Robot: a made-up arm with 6 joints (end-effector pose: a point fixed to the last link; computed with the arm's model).
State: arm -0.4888 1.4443 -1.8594 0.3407 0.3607 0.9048
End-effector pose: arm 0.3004 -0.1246 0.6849 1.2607 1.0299 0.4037
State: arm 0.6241 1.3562 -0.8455 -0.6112 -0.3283 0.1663
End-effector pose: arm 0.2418 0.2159 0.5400 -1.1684 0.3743 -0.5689
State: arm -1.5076 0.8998 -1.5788 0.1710 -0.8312 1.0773
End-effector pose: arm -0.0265 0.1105 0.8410 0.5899 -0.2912 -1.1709
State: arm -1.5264 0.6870 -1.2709 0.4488 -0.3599 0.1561
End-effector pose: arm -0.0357 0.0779 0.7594 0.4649 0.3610 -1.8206
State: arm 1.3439 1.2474 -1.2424 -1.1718 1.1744 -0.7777
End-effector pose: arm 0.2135 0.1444 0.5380 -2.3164 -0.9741 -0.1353
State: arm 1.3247 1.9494 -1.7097 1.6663 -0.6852 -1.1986
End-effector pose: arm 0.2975 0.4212 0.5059 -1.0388 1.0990 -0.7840
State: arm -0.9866 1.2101 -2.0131 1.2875 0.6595 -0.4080
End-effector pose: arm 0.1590 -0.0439 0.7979 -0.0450 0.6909 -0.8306
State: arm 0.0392 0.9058 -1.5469 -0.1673 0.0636 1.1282
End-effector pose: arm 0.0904 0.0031 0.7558 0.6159 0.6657 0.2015
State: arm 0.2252 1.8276 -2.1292 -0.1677 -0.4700 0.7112
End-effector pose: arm 0.4095 0.1049 0.7614 0.2185 0.4468 -0.0424
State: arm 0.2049 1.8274 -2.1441 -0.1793 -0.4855 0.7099
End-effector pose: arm 0.4055 0.0975 0.7668 0.2141 0.4141 -0.0675
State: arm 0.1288 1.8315 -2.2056 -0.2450 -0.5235 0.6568
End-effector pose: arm 0.3919 0.0744 0.7828 0.1512 0.2898 -0.2281
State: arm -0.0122 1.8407 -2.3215 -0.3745 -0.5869 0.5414
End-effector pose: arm 0.3630 0.0411 0.8052 0.0664 0.0462 -0.5300
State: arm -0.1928 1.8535 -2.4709 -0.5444 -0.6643 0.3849
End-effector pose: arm 0.3250 0.0148 0.8204 0.0395 -0.2757 -0.9247
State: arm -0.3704 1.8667 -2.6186 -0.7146 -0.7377 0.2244
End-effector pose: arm 0.2949 0.0023 0.8215 0.1226 -0.5781 -1.3728
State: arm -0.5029 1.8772 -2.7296 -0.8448 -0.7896 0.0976
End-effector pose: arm 0.2810 -0.0034 0.8144 0.2918 -0.7687 -1.8011
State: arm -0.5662 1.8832 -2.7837 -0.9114 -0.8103 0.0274
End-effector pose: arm 0.2781 -0.0069 0.8089 0.4206 -0.8379 -2.0614
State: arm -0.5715 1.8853 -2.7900 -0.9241 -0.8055 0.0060
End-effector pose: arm 0.2800 -0.0081 0.8079 0.4406 -0.8426 -2.1119
